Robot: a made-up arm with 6 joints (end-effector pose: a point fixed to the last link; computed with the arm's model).
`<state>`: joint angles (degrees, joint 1 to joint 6).
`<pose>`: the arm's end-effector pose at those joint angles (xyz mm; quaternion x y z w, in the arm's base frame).
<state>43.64 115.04 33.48 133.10 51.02 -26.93</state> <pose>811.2 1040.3 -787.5 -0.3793 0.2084 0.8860 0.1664</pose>
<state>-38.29 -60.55 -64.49 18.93 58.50 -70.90</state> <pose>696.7 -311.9 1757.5 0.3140 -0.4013 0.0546 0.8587</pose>
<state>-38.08 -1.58 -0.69 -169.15 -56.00 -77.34</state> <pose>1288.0 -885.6 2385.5 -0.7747 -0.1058 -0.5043 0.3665</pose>
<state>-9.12 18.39 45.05 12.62 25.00 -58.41</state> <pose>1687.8 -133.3 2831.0 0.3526 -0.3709 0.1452 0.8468</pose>
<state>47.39 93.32 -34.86 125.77 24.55 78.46</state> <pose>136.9 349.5 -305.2 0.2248 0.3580 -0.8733 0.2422</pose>
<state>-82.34 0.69 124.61 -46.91 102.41 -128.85</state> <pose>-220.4 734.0 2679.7 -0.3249 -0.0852 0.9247 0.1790</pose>
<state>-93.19 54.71 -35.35 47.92 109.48 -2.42</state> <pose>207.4 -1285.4 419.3 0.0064 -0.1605 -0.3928 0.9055</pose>
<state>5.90 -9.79 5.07 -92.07 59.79 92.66</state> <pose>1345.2 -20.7 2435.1 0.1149 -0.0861 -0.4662 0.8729</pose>
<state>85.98 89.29 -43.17 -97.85 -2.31 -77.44</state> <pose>-10.6 299.2 -239.4 0.2992 0.3017 -0.6911 0.5847</pose>
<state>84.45 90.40 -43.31 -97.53 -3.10 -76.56</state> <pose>-10.2 273.9 -239.2 0.2883 0.3002 -0.7034 0.5762</pose>
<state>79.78 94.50 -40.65 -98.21 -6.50 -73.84</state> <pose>-12.8 248.4 -286.7 0.2775 0.3038 -0.7404 0.5315</pose>
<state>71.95 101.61 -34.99 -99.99 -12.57 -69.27</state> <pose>-23.5 223.4 -383.4 0.2734 0.3157 -0.7929 0.4438</pose>
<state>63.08 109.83 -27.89 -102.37 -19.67 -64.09</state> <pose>-43.8 202.7 -499.5 0.2831 0.3333 -0.8352 0.3336</pose>
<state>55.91 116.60 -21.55 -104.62 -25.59 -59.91</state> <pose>-63.9 194.0 -598.1 0.3035 0.3486 -0.8540 0.2390</pose>
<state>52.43 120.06 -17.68 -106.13 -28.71 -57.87</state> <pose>-68.7 200.1 -657.0 0.3222 0.3569 -0.8560 0.1899</pose>
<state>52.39 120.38 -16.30 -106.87 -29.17 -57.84</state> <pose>-56.2 218.1 -679.7 0.3330 0.3590 -0.8523 0.1841</pose>
